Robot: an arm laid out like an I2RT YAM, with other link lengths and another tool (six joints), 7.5 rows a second.
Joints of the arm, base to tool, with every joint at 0 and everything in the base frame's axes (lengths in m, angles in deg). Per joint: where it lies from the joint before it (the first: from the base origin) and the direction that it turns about. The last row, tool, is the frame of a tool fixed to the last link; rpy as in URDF.
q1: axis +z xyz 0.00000 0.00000 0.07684
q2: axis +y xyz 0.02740 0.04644 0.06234
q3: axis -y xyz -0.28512 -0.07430 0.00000
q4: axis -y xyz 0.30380 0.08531 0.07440
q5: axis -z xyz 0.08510 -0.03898 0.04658
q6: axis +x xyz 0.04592 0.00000 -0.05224
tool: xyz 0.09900 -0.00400 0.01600 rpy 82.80 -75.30 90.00
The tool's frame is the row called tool.
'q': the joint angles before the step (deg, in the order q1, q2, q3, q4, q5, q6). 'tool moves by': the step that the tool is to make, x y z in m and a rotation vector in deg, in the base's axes. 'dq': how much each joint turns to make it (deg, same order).
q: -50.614, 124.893, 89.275, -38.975, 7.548, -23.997
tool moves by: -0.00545, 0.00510, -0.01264, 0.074, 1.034, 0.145
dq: 0.077, 0.067, -2.285, 1.674, 0.708, -0.264
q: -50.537, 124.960, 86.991, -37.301, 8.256, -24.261
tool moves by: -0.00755, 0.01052, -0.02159, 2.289, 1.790, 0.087
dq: 0.072, 1.304, -1.665, 0.063, -0.076, 0.002
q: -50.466, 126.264, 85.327, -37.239, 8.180, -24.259
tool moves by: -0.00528, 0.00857, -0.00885, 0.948, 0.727, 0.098
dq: 0.144, -0.217, -1.945, 0.527, -0.034, 0.054
